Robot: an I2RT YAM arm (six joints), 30 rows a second.
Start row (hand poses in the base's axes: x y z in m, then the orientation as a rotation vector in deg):
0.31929 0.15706 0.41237 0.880 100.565 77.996
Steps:
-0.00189 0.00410 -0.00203 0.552 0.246 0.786
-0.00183 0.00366 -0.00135 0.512 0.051 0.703
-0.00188 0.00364 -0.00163 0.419 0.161 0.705
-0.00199 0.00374 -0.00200 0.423 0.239 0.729
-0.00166 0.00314 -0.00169 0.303 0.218 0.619
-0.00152 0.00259 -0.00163 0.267 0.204 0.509
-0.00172 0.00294 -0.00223 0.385 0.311 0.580
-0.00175 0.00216 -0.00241 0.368 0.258 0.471
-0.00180 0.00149 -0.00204 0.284 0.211 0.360
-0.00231 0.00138 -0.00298 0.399 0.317 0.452
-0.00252 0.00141 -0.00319 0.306 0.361 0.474
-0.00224 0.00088 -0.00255 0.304 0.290 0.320
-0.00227 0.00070 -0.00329 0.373 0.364 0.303
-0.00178 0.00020 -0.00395 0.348 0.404 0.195
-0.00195 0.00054 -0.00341 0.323 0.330 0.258
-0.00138 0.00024 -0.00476 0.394 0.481 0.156
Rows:
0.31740 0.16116 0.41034 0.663 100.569 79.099
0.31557 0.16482 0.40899 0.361 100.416 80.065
0.31369 0.16846 0.40736 0.083 100.414 80.976
0.31170 0.17220 0.40536 -0.160 100.474 81.925
0.31004 0.17534 0.40367 -0.387 100.574 82.686
0.30852 0.17793 0.40204 -0.547 100.662 83.334
0.30680 0.18087 0.39981 -0.630 100.764 84.162
0.30505 0.18303 0.39740 -0.665 100.808 84.885
0.30325 0.18452 0.39536 -0.680 100.849 85.444
0.30094 0.18590 0.39238 -0.639 100.908 86.197
0.29842 0.18731 0.38919 -0.631 101.075 86.895
0.29618 0.18819 0.38664 -0.542 101.149 87.464
0.29391 0.18889 0.38335 -0.346 101.222 88.101
0.29213 0.18909 0.37940 -0.036 101.318 88.649
0.29018 0.18963 0.37599 0.150 101.390 89.202
0.28880 0.18987 0.37123 0.580 101.496 89.783

